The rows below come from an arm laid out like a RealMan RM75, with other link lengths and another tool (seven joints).
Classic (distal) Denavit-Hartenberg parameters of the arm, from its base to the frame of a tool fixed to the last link. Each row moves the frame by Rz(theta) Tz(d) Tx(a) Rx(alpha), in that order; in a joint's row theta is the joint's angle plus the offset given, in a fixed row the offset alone. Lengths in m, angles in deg.
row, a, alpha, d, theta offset
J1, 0, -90, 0.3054, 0
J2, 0, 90, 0, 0
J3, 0, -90, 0.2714, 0
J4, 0, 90, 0, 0
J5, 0, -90, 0.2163, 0
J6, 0, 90, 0, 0
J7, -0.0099, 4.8, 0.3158, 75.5
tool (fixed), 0, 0, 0.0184, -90
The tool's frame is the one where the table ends.
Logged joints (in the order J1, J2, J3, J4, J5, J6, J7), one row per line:
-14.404, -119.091, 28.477, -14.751, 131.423, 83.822, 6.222
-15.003, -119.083, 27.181, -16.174, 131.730, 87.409, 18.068
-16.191, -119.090, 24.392, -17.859, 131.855, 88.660, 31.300
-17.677, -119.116, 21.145, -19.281, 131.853, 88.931, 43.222
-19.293, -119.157, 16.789, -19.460, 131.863, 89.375, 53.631
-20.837, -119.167, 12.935, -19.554, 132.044, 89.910, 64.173
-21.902, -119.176, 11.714, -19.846, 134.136, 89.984, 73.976
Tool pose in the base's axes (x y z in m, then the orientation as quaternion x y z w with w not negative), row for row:
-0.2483, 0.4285, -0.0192, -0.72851, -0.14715, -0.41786, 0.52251
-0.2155, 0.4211, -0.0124, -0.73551, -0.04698, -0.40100, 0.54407
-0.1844, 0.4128, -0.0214, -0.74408, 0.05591, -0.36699, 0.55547
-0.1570, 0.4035, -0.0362, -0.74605, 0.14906, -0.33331, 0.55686
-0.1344, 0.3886, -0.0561, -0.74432, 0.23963, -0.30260, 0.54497
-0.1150, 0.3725, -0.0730, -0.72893, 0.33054, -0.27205, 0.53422
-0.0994, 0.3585, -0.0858, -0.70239, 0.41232, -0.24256, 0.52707
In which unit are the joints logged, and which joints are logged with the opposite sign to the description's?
The joints are logged in degrees. Opposite sign: J3.
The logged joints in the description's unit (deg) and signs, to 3 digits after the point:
-14.404, -119.091, -28.477, -14.751, 131.423, 83.822, 6.222
-15.003, -119.083, -27.181, -16.174, 131.730, 87.409, 18.068
-16.191, -119.090, -24.392, -17.859, 131.855, 88.660, 31.300
-17.677, -119.116, -21.145, -19.281, 131.853, 88.931, 43.222
-19.293, -119.157, -16.789, -19.460, 131.863, 89.375, 53.631
-20.837, -119.167, -12.935, -19.554, 132.044, 89.910, 64.173
-21.902, -119.176, -11.714, -19.846, 134.136, 89.984, 73.976

